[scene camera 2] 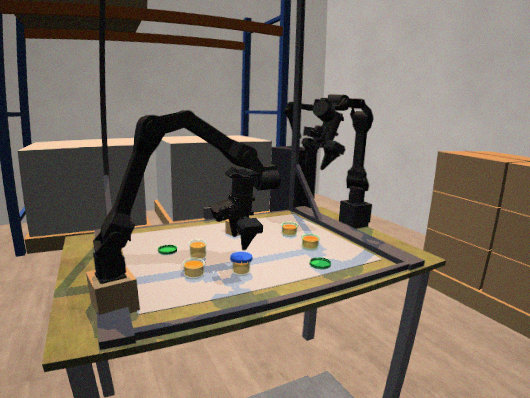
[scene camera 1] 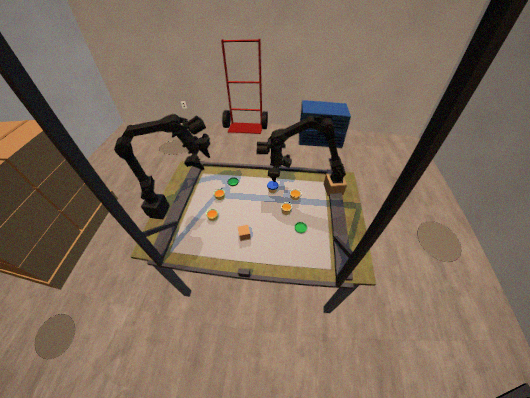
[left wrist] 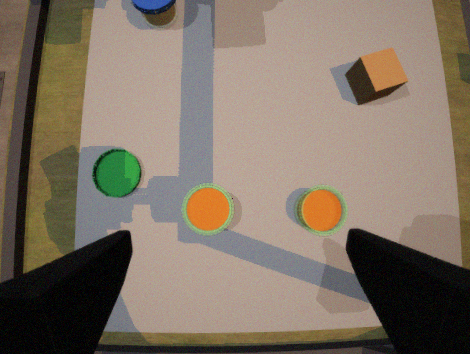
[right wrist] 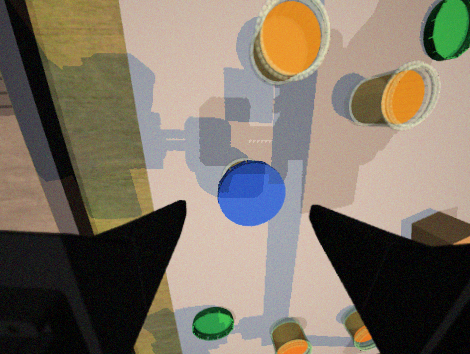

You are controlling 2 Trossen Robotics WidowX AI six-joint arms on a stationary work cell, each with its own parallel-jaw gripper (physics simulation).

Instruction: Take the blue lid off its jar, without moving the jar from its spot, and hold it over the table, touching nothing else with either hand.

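Places are measured from the left arm's base along level axes (x ahead, y left, z up), in metres.
Pixels of known places: left gripper, fingertip midpoint: (scene camera 2: 313, 167) (scene camera 1: 206, 163) (left wrist: 241, 240); right gripper, fingertip midpoint: (scene camera 2: 239, 243) (scene camera 1: 275, 177) (right wrist: 248, 209); left arm's base, link origin: (scene camera 2: 356, 202) (scene camera 1: 152, 200); right arm's base, link origin: (scene camera 2: 110, 275) (scene camera 1: 336, 179).
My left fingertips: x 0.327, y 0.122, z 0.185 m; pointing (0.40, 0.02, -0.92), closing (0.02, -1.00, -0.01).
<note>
Ahead of a thing's pixels: the offset from my left fingertips to its top centre. Level surfaces: height alone.
The blue lid {0.317 m ahead, 0.116 m left, 0.230 m down} (scene camera 1: 272, 185) (scene camera 2: 241, 257) (left wrist: 154, 5) (right wrist: 252, 195) sits level on its jar {0.317 m ahead, 0.116 m left, 0.232 m down} (scene camera 2: 241, 268) (left wrist: 160, 19), which stands upright on the white mat {0.287 m down} (scene camera 1: 270, 250). My right gripper (scene camera 1: 274, 178) (scene camera 2: 244, 246) (right wrist: 249, 209) is open and empty, pointing down above the lid. In the right wrist view the lid lies between the two fingertips as seen from above, with a gap to each side. That view hides most of the jar under the lid. My left gripper (scene camera 1: 205, 154) (left wrist: 241, 240) is open and empty, high up at the left of scene camera 1, far from the jar.
Open orange-filled jars {0.453 m ahead, 0.081 m left, 0.242 m down} (scene camera 1: 295, 194) {0.409 m ahead, 0.035 m right, 0.229 m down} (scene camera 1: 286, 207) stand close to the blue-lidded jar; two more {0.013 m ahead, 0.030 m left, 0.242 m down} (scene camera 1: 219, 194) {0.013 m ahead, 0.120 m right, 0.242 m down} (scene camera 1: 212, 214) stand farther left. Green lids {0.061 m ahead, 0.164 m left, 0.276 m down} (scene camera 1: 233, 181) {0.493 m ahead, 0.129 m right, 0.276 m down} (scene camera 1: 300, 227) lie on the mat. An orange-brown cube {0.208 m ahead, 0.211 m right, 0.233 m down} (scene camera 1: 244, 232) (left wrist: 380, 75) sits near the front.
</note>
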